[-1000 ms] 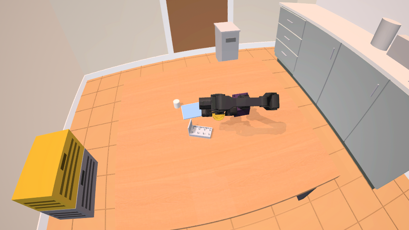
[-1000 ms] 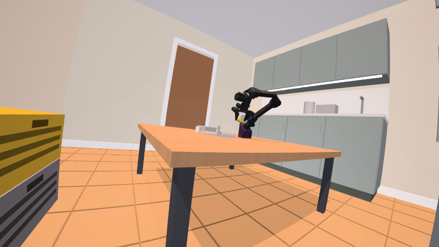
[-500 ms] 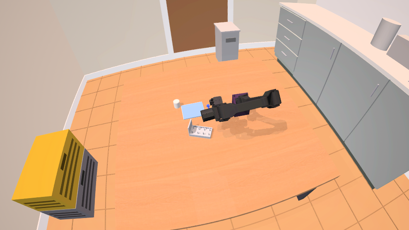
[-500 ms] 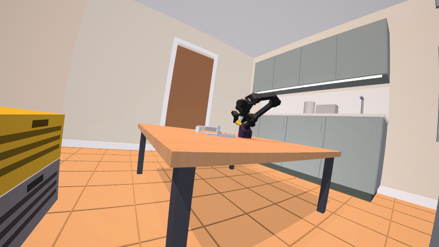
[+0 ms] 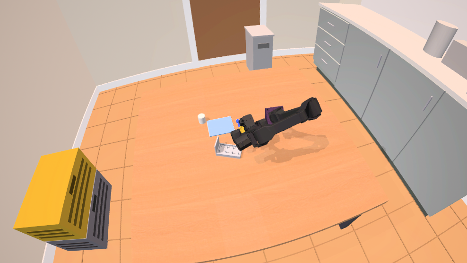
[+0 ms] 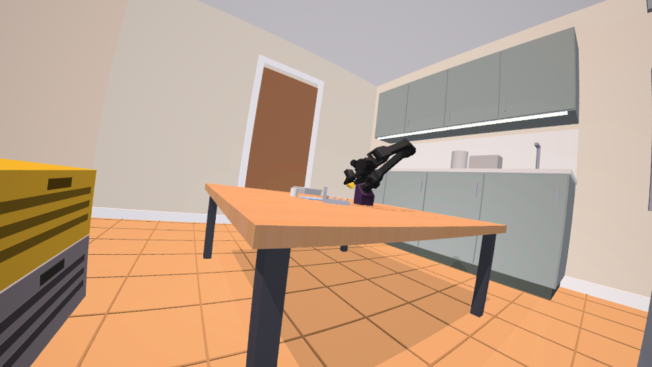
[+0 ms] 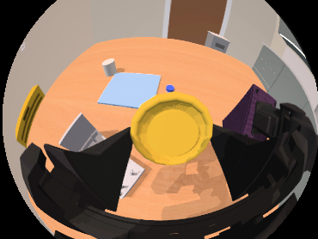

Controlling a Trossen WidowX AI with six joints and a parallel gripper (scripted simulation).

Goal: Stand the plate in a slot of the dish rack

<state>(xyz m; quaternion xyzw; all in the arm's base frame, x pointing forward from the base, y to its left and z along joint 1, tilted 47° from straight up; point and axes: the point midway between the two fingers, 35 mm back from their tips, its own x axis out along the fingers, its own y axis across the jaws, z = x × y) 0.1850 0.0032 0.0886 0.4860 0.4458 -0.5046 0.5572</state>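
Now: gripper tip 100 mm short of the grey dish rack, 30 mm to the right of it and 90 mm above it. Also, from my gripper tip: blue spoon (10 mm behind, 150 mm to the right, 110 mm below); then yellow plate (10 mm to the left); then light blue mat (100 mm ahead, 170 mm to the right, 110 mm below).
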